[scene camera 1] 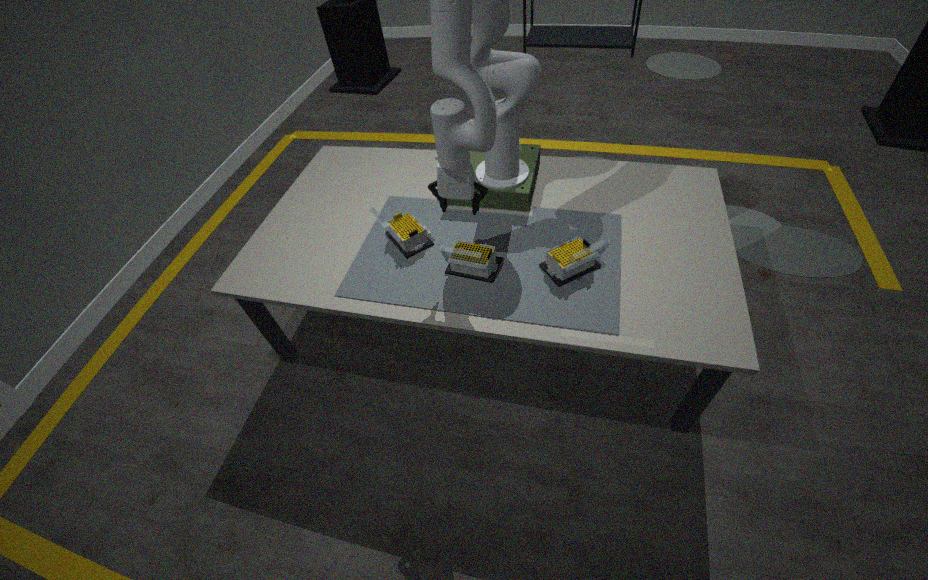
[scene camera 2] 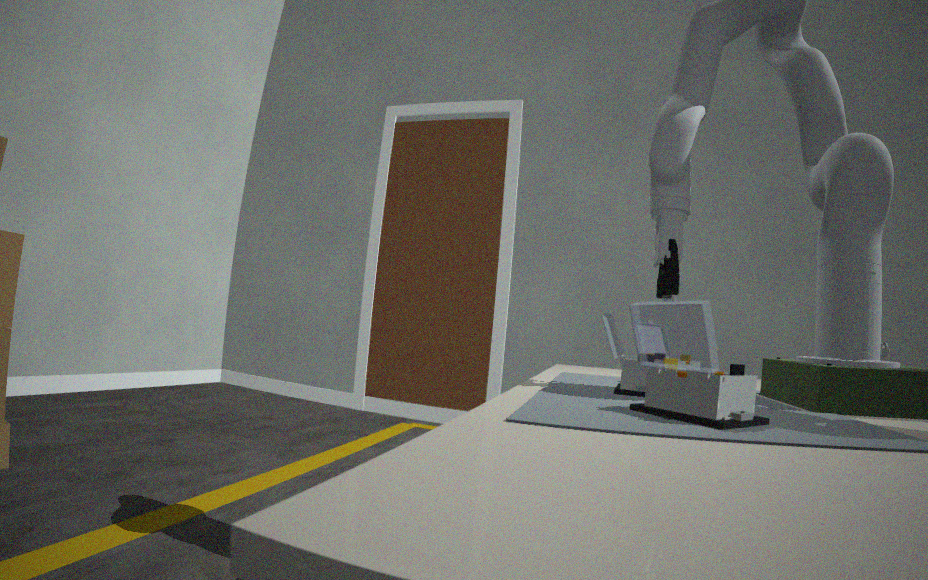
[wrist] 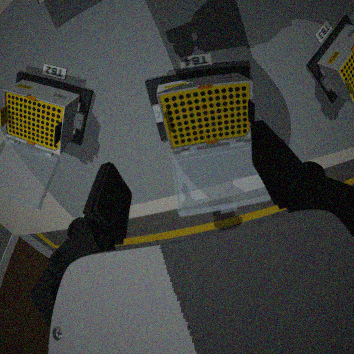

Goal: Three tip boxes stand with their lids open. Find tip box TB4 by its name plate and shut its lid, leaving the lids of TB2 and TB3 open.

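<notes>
Tip box TB4 [scene camera 1: 474,257] [wrist: 207,114], with yellow tip rack and upside-down name plate [wrist: 197,61], is the middle box; its clear lid [wrist: 220,175] is open on the table-edge side. TB2 [scene camera 1: 408,232] [wrist: 36,120] is left and its clear lid [wrist: 31,170] is open. TB3 [scene camera 1: 570,259] [scene camera 2: 698,393] [wrist: 337,60] is right; its lid [scene camera 2: 674,331] stands open. My gripper [scene camera 1: 459,207] [scene camera 2: 668,294] [wrist: 184,159] is open and empty, pointing down above the boxes. TB4's lid appears between the fingers in the wrist view, without visible contact. In scene camera 2, TB3 partly hides the boxes behind.
The boxes stand on a blue-grey mat [scene camera 1: 403,287] [scene camera 2: 568,406] on the pale table [scene camera 1: 294,225] [scene camera 2: 479,506]. The green robot base [scene camera 1: 509,198] [scene camera 2: 841,386] is behind the mat. TB2 and TB3 stand at either side of TB4. Arm shadows fall across the mat.
</notes>
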